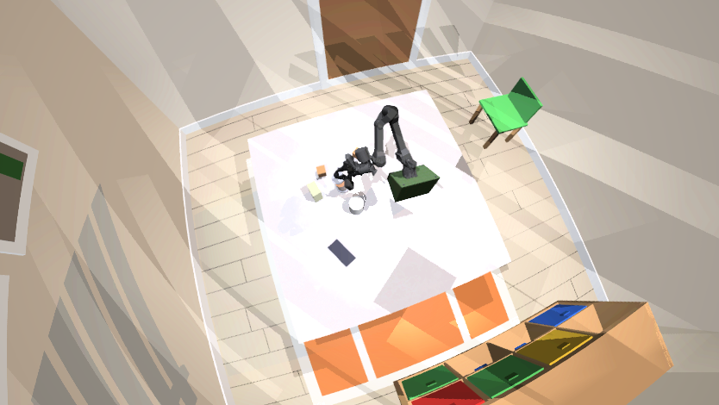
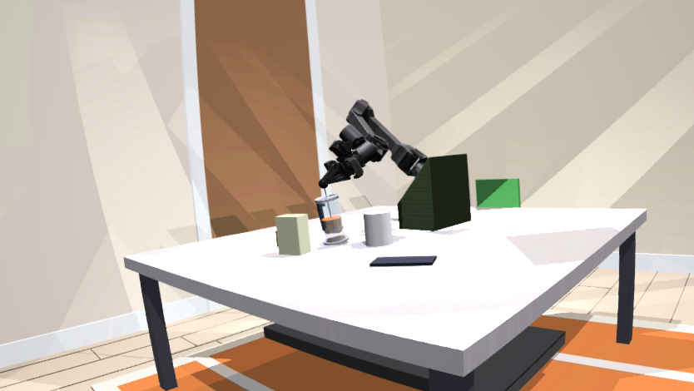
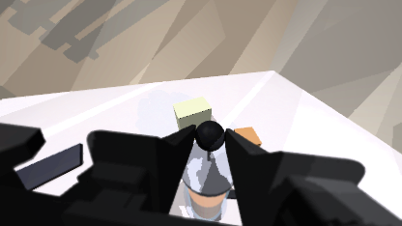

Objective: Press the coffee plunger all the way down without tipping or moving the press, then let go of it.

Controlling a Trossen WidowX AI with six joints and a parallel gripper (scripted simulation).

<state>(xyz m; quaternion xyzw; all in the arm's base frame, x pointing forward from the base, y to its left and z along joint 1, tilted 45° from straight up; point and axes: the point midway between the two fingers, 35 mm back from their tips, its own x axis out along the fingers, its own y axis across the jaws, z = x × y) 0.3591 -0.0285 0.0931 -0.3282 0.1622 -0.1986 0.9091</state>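
My gripper tip is 2 cm past the glass coffee press, 1 cm to the left of it and 9 cm above it. The rest, counted from my gripper tip: black flat slab 7 cm ahead, 38 cm to the left, 18 cm below.
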